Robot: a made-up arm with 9 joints. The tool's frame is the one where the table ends. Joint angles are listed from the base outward.
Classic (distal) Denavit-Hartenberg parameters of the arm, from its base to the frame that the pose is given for. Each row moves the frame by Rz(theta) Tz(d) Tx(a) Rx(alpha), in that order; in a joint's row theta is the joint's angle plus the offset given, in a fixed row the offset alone. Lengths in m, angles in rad.
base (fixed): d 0.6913, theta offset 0, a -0.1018, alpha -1.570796
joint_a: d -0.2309, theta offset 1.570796, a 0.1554, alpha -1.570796
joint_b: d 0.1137, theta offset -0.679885, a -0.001, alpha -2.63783
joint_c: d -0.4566, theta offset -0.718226, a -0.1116, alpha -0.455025
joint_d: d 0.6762, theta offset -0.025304, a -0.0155, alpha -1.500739
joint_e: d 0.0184, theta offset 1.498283, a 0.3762, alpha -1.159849
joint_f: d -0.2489, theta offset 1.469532, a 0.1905, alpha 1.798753
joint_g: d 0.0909, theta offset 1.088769, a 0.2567, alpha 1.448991
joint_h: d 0.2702, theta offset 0, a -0.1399, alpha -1.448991
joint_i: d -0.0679, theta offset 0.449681, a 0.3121, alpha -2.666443
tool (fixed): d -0.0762, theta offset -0.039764, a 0, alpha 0
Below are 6 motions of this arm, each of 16 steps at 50 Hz.
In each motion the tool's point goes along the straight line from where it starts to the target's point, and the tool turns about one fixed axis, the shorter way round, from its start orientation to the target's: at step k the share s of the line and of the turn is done. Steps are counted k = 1, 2, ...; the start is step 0. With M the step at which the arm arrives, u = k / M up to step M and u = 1 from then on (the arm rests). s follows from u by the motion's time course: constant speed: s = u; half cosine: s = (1 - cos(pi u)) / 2; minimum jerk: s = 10 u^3 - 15 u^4 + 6 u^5.
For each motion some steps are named. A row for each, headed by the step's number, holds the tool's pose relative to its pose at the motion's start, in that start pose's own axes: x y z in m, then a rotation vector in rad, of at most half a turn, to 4 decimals.
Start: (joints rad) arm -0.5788 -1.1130 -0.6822 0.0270 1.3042 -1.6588 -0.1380 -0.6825 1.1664
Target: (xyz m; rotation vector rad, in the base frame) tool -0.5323 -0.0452 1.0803 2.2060 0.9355 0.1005
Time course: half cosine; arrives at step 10
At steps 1, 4, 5, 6, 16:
1: 0.0019 -0.0030 -0.0003 -0.0008 -0.0005 0.0058
4: 0.0267 -0.0429 -0.0044 -0.0119 -0.0072 0.0812
5: 0.0387 -0.0621 -0.0064 -0.0172 -0.0105 0.1176
6: 0.0506 -0.0813 -0.0084 -0.0225 -0.0137 0.1539
16: 0.0773 -0.1242 -0.0129 -0.0343 -0.0210 0.2352

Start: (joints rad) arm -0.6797 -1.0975 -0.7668 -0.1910 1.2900 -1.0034 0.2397 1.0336 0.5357
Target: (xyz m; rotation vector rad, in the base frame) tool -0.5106 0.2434 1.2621 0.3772 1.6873 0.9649
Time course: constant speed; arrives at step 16
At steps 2, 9, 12, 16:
2: 0.0364 0.0211 0.0083 0.0193 0.0328 -0.0188
9: 0.1639 0.0950 0.0373 0.0869 0.1476 -0.0846
12: 0.2185 0.1267 0.0497 0.1159 0.1967 -0.1128
16: 0.2913 0.1689 0.0663 0.1546 0.2623 -0.1503

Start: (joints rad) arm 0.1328 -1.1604 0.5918 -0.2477 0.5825 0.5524 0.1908 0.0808 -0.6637
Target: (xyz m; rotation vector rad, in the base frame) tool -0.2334 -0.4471 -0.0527 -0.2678 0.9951 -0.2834
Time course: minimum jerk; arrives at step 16
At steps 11, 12, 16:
11: -0.2791 0.2080 -0.0965 -0.0073 0.2129 0.6683
12: -0.3052 0.2274 -0.1055 -0.0080 0.2327 0.7307
16: -0.3404 0.2536 -0.1177 -0.0090 0.2596 0.8150

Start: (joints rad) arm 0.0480 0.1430 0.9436 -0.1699 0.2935 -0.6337 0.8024 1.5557 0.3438
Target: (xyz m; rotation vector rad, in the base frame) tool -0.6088 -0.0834 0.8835 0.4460 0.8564 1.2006
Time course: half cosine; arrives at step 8
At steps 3, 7, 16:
3: 0.0041 -0.0005 0.0048 0.0125 -0.0089 0.0024
7: 0.0129 -0.0017 0.0151 0.0388 -0.0278 0.0073
16: 0.0134 -0.0018 0.0157 0.0403 -0.0289 0.0076

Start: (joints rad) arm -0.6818 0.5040 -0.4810 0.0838 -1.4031 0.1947 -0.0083 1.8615 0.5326
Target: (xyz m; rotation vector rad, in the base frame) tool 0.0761 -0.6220 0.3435 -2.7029 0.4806 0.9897
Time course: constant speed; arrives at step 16
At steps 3, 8, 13, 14, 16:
3: 0.0007 -0.0062 -0.0087 -0.0264 0.0823 0.0408
8: 0.0019 -0.0166 -0.0233 -0.0703 0.2195 0.1087
13: 0.0030 -0.0269 -0.0379 -0.1142 0.3568 0.1767
14: 0.0033 -0.0290 -0.0408 -0.1230 0.3842 0.1902
16: 0.0037 -0.0331 -0.0466 -0.1405 0.4391 0.2174

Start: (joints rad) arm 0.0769 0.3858 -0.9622 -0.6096 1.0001 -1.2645 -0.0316 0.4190 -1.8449
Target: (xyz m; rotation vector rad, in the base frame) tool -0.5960 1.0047 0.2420 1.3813 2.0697 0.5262
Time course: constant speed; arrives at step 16
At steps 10, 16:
10: -0.0334 -0.2176 0.1810 0.1396 -0.3020 -0.2527
16: -0.0534 -0.3482 0.2896 0.2233 -0.4831 -0.4043

